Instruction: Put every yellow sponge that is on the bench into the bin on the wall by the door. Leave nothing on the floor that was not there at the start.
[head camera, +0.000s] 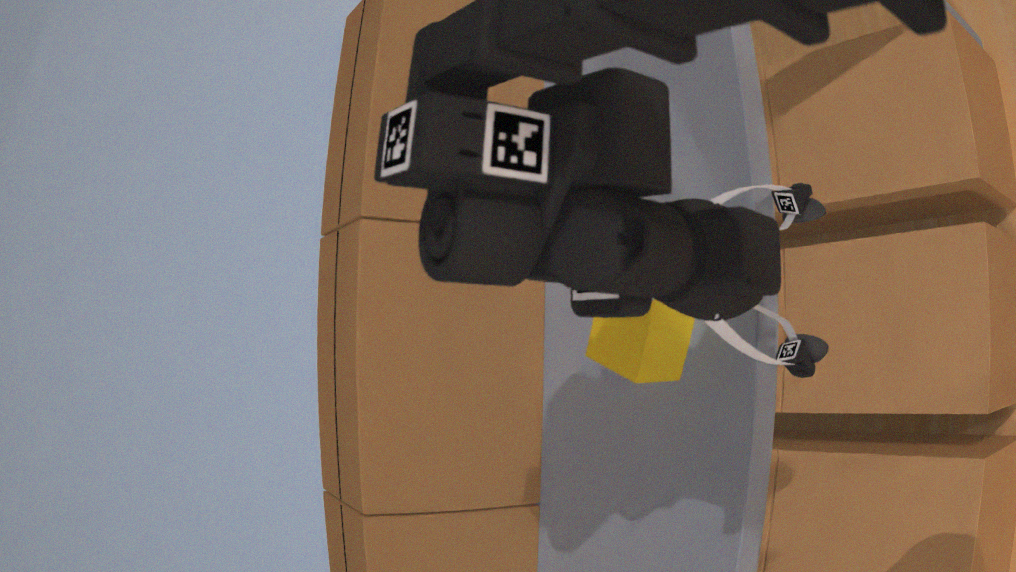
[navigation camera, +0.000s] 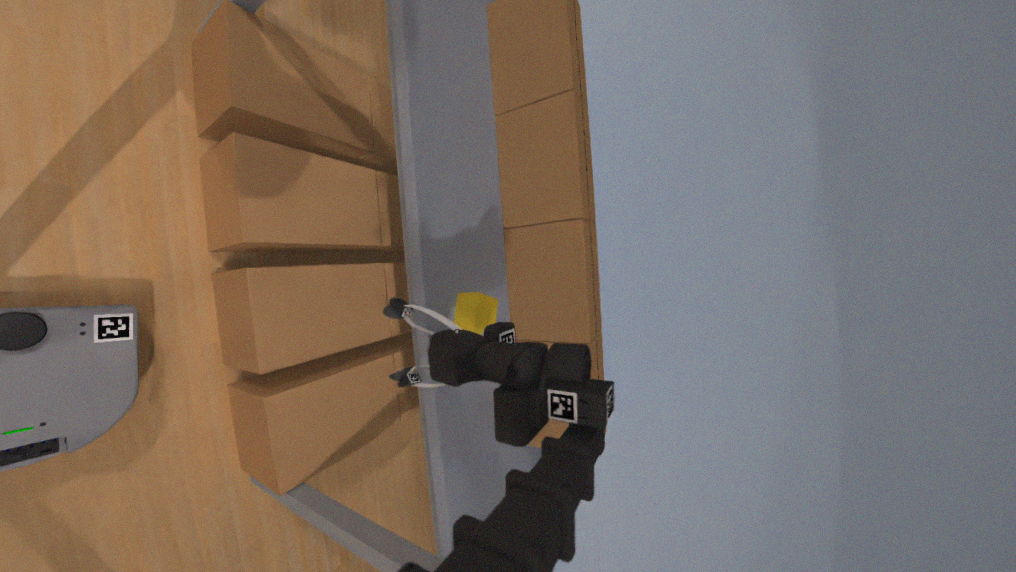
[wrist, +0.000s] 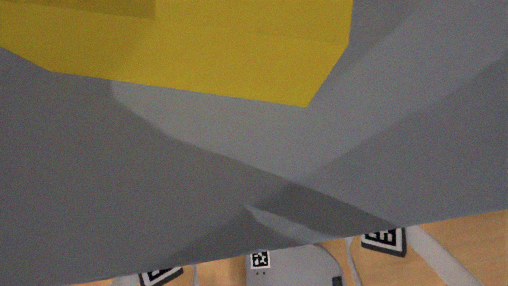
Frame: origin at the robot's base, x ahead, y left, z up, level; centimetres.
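Seen in the pictures: gripper, fingertip midpoint: (head camera: 814, 281) (navigation camera: 393, 341); robot's base, origin of the base link: (navigation camera: 17, 329) (wrist: 262, 281).
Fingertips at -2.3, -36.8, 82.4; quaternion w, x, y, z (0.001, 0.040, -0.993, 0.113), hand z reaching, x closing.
Offsets run from my fingertips to a thing's top centre, as dx, dy, dz. "spot": to the spot under its first point. Level surfaces: height alone.
A yellow sponge {+2.4, -8.5, +13.5} (head camera: 643, 351) (navigation camera: 474, 310) (wrist: 200, 55), shaped like a block, sits on the grey bench top {dz +9.0} (head camera: 625, 440) (navigation camera: 455, 127) (wrist: 75, 175). In the head view its upper part is hidden behind my wrist. In the wrist view it fills the upper left and is cut off by the frame's edge. My gripper (head camera: 801, 278) (navigation camera: 401, 342) (wrist: 272, 257) is open, with its fingers spread apart and nothing between them. Its fingertips point away from the wall, out by the bench's front edge, while the sponge lies beside the wrist. The bin and the door do not show.
A row of brown boxes (head camera: 447, 369) (navigation camera: 543, 163) lines the wall side of the bench. Another row of brown blocks {spot: +3.1, -20.7, -55.4} (head camera: 885, 319) (navigation camera: 319, 312) stands along its front edge. Beyond the back row is the pale blue wall (head camera: 142, 284) (navigation camera: 746, 284). My base (navigation camera: 71, 376) (wrist: 295, 267) stands on the wooden floor {dz -82.3} (navigation camera: 163, 234).
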